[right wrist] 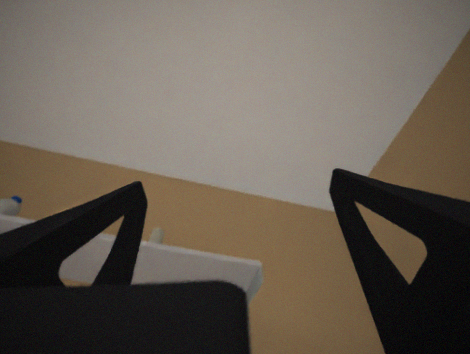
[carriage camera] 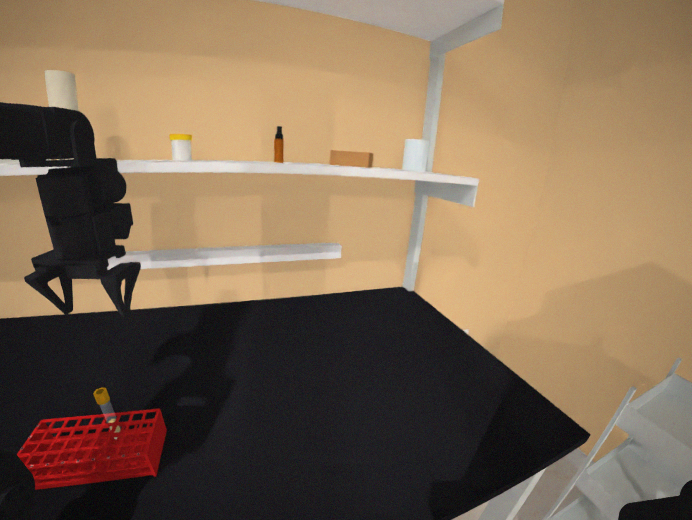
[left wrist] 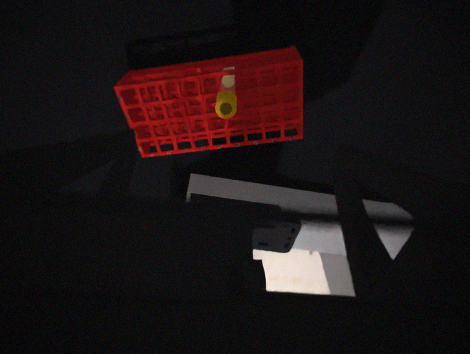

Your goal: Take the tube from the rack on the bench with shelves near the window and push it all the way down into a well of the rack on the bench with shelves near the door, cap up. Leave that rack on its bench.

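Frame: origin at the left arm's base, x ahead, y left, z up, level; centimetres.
Where they show: left gripper, fingertip midpoint: (carriage camera: 97, 313) (left wrist: 236, 148); right gripper, fingertip midpoint: (right wrist: 237, 185).
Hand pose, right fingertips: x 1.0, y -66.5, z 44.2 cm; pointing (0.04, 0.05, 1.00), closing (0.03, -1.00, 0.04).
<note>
After its pixels a point has its place.
A red rack (carriage camera: 158, 441) @(x 20.9, y -4.3, z -3.0 cm) (left wrist: 265, 57) @(x 23.9, y 0.5, z -2.5 cm) stands on the black bench top (carriage camera: 313, 391) @(x 38.4, y -28.8, z -5.5 cm), at the lower left of the carriage view. The frames do not show whether this is the window or the door bench. A clear tube with a yellow cap (carriage camera: 101, 396) @(x 20.7, y 3.3, z 6.1 cm) (left wrist: 226, 104) @(x 21.8, y 4.1, z 6.4 cm) stands in one of its wells, cap up and slightly tilted, its upper part above the rack. My left gripper (carriage camera: 96, 313) @(x 25.0, y 3.7, z 18.6 cm) (left wrist: 236, 148) @(x 25.0, y 3.7, z 18.6 cm) is open and empty, pointing down, high above the bench and apart from the tube. My right gripper (right wrist: 237, 185) @(x 1.0, y -66.5, z 44.2 cm) is open and empty, facing the wall and a pale surface overhead. A second rack does not show.
A white shelf (carriage camera: 240, 167) @(x 48.2, y -12.2, z 39.3 cm) above the bench carries a yellow-lidded jar (carriage camera: 180, 148) @(x 57.6, y 5.7, z 43.0 cm), a brown bottle (carriage camera: 278, 147) @(x 68.4, y -15.1, z 44.0 cm), a brown box (carriage camera: 351, 158) @(x 73.3, y -34.1, z 42.3 cm) and a pale cylinder (carriage camera: 415, 154) @(x 76.9, y -52.4, z 44.9 cm). A white rail (carriage camera: 240, 256) @(x 72.8, y -2.2, z 11.9 cm) runs below it. A grey stepped frame (carriage camera: 606, 422) stands right of the bench.
</note>
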